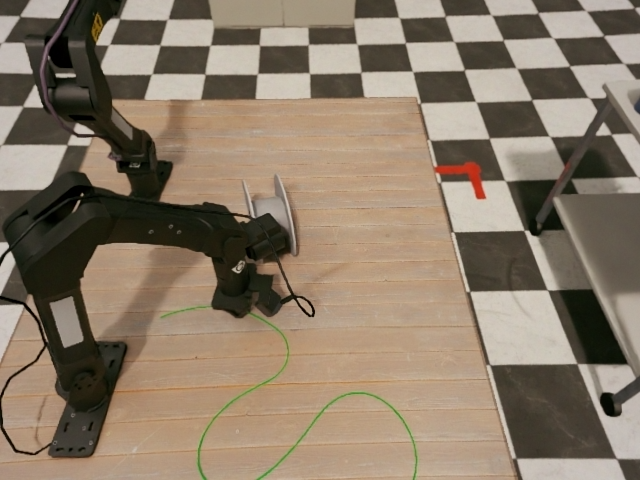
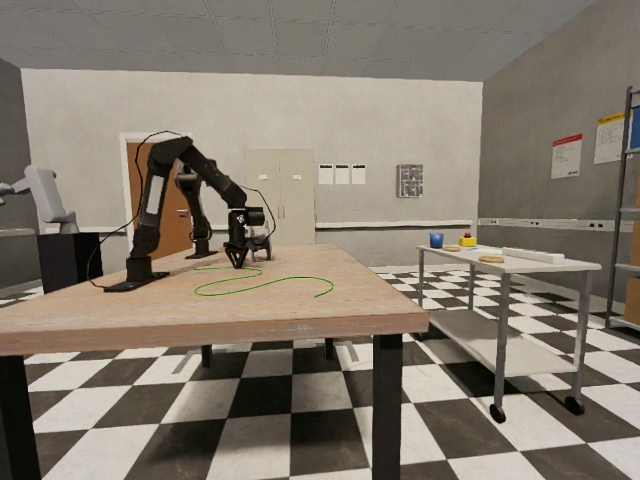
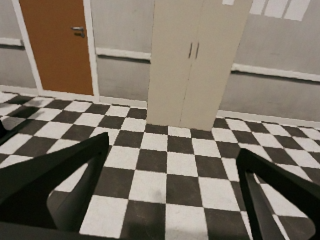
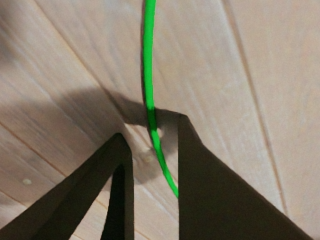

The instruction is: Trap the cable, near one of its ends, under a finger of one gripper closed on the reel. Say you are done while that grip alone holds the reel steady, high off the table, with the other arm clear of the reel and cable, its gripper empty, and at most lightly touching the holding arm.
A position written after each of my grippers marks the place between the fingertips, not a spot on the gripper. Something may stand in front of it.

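Note:
In image 1 I see my right gripper [image 1: 240, 310], and a grey reel [image 1: 277, 206] is there as well. Image 2 gives me my right gripper [image 2: 238, 268] again. My left gripper [image 3: 173, 146] is what I find in image 3, while the grey reel is out of frame in image 3. As for image 4, it shows my right gripper [image 4: 154, 134], and the reel is out of frame in image 4 too.

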